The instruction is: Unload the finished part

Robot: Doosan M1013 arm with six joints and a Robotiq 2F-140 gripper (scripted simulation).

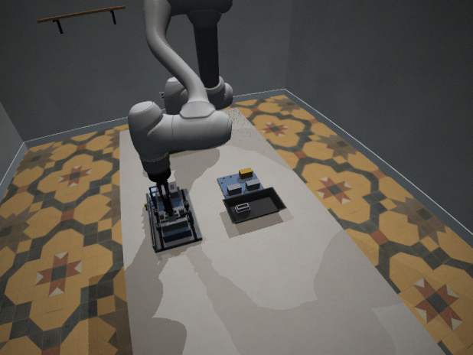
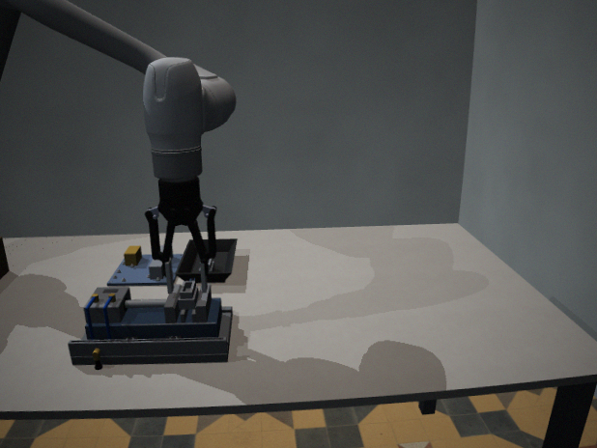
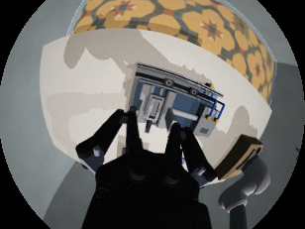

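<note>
Right now my hand is 100 mm above the blue vise body, 70 mm past it and 10 mm to the left of it. Also, from my hand: yellow block: 350 mm to the left, 280 mm behind, 110 mm below; blue-hosed cylinder: 160 mm behind, 60 mm below, 30 mm to the right; blue plate: 310 mm to the left, 220 mm behind, 130 mm below.
</note>
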